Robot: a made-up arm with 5 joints. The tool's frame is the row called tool. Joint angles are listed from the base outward. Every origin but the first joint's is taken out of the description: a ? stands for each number. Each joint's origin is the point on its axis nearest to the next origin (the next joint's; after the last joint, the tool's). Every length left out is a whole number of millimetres.
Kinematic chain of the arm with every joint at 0, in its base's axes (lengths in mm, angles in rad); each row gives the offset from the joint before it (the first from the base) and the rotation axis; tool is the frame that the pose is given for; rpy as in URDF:
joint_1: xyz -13 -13 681 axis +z
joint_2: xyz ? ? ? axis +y
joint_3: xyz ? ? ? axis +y
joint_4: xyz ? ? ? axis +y
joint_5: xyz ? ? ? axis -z
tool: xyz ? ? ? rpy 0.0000 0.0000 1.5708
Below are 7 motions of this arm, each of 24 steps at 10 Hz.
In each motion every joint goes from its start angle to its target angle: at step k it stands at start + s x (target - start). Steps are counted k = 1, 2, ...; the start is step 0. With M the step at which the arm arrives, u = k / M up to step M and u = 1 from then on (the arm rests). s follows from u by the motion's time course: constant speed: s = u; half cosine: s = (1 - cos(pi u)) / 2; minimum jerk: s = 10 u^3 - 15 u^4 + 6 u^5.
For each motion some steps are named. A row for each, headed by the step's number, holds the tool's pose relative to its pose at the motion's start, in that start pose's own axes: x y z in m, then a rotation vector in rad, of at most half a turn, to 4 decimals.
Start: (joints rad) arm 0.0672 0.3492 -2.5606 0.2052 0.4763
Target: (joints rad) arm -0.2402 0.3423 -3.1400 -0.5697 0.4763
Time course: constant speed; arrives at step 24
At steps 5, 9, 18, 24:
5: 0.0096 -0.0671 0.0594 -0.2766 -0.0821 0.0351
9: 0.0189 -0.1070 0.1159 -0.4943 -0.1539 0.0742
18: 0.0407 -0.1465 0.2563 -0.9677 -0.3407 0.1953
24: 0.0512 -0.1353 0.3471 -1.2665 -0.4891 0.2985

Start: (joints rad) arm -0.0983 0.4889 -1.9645 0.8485 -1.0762
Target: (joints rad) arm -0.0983 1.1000 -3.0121 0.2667 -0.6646
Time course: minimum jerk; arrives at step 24
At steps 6, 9, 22, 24:
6: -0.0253 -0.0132 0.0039 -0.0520 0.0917 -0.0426
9: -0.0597 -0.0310 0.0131 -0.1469 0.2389 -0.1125
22: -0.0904 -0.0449 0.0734 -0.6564 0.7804 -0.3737
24: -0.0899 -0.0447 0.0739 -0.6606 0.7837 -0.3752

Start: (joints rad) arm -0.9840 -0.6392 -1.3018 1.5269 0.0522
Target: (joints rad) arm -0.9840 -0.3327 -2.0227 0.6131 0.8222
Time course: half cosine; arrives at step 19
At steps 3, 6, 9, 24:
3: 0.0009 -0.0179 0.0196 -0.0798 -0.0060 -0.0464
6: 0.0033 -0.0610 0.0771 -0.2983 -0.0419 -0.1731
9: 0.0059 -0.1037 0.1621 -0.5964 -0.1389 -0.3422
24: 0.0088 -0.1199 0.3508 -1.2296 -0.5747 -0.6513

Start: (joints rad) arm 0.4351 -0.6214 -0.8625 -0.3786 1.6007
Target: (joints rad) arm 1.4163 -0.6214 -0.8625 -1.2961 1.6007
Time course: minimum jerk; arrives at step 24
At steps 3, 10, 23, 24:
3: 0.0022 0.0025 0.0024 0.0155 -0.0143 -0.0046
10: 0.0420 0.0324 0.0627 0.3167 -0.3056 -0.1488
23: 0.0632 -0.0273 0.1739 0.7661 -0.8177 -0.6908
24: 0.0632 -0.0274 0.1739 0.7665 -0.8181 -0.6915

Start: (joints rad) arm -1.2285 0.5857 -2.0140 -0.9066 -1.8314
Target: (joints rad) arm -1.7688 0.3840 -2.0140 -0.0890 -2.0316
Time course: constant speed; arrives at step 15
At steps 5, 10, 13, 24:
5: 0.0182 0.0891 -0.0345 0.0770 -0.2374 0.1772
10: 0.0311 0.1854 -0.0461 0.1611 -0.4848 0.3229
13: 0.0348 0.2444 -0.0414 0.2142 -0.6372 0.3929
24: 0.0351 0.2833 -0.0334 0.2504 -0.7401 0.4317

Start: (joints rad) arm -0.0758 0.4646 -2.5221 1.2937 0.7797
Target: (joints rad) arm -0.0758 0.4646 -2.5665 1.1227 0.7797
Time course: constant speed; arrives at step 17
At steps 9, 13, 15, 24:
9: 0.0122 -0.0123 0.0236 -0.0811 -0.0802 0.0000
13: 0.0171 -0.0173 0.0346 -0.1171 -0.1158 0.0000
15: 0.0194 -0.0197 0.0402 -0.1352 -0.1336 0.0000
24: 0.0217 -0.0219 0.0460 -0.1532 -0.1514 0.0000

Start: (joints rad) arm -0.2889 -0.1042 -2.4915 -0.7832 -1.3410
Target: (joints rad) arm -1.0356 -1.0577 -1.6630 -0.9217 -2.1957
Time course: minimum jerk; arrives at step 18
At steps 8, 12, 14, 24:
8: -0.1323 -0.1069 0.0067 -0.0919 0.0998 0.6225
12: -0.1957 -0.2679 0.0786 -0.1841 0.2339 1.2275
14: -0.1975 -0.3248 0.1175 -0.2158 0.2899 1.4285
24: -0.1940 -0.3561 0.1428 -0.2340 0.3248 1.5424

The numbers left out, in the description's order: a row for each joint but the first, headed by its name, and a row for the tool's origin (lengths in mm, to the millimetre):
joint_2: 8 13 0
joint_3: 42 0 381
joint_4: 18 0 -234
joint_5: 157 0 -152
tool: 1 -10 0

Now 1 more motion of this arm.
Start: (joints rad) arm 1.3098 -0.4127 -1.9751 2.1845 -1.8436
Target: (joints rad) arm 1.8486 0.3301 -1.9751 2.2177 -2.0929
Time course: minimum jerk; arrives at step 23
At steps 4, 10, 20, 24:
4: -0.0115 -0.0024 -0.0094 -0.0123 -0.0286 0.0310
10: -0.0958 -0.0461 -0.1000 -0.1034 -0.2752 0.2985
20: -0.1537 -0.1964 -0.2877 -0.2006 -0.7331 0.7663
24: -0.1532 -0.2016 -0.2935 -0.2022 -0.7474 0.7797

